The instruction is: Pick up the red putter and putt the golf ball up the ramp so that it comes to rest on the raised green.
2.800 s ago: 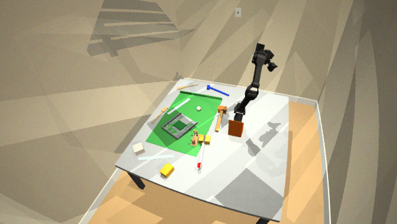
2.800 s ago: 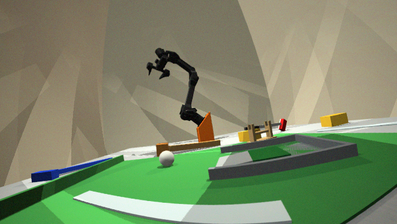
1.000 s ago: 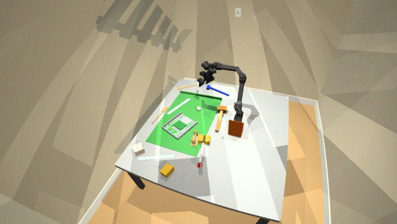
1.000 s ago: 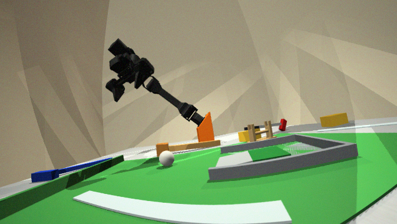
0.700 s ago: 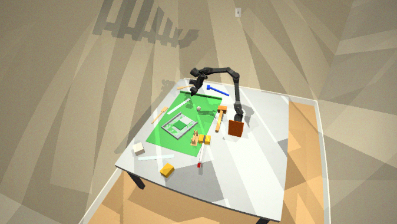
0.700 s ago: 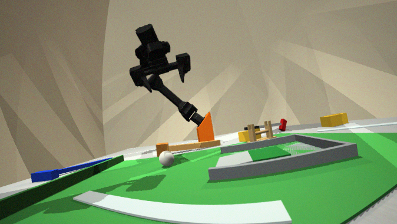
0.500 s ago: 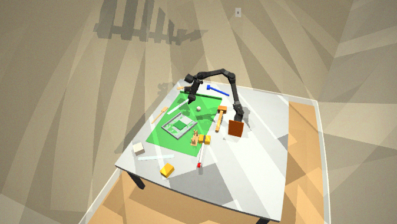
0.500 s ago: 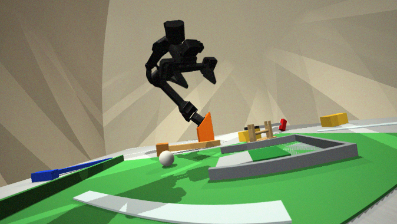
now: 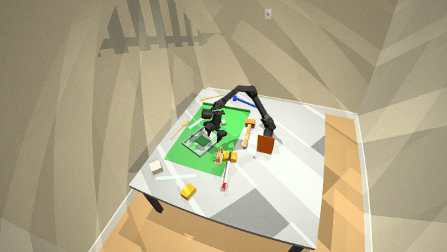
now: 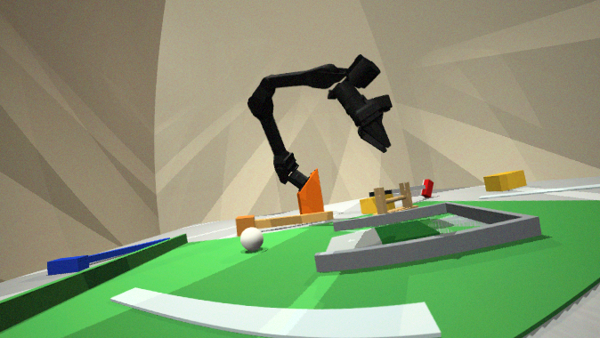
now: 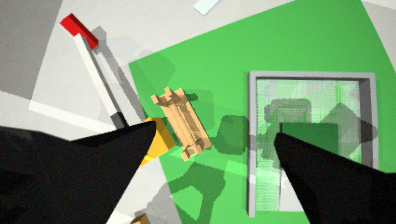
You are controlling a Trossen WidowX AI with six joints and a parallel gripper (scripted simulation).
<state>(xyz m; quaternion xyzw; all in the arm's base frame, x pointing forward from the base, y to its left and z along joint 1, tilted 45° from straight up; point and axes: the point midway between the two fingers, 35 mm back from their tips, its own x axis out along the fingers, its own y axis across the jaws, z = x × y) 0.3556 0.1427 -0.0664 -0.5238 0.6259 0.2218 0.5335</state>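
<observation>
Right now the red putter is 15 cm behind my gripper tip, 14 cm to the left of it and 12 cm below it. Also, from my gripper tip: white golf ball (5 cm ahead, 34 cm to the right, 14 cm below); then blue putter (4 cm behind, 68 cm to the right, 15 cm below).
</observation>
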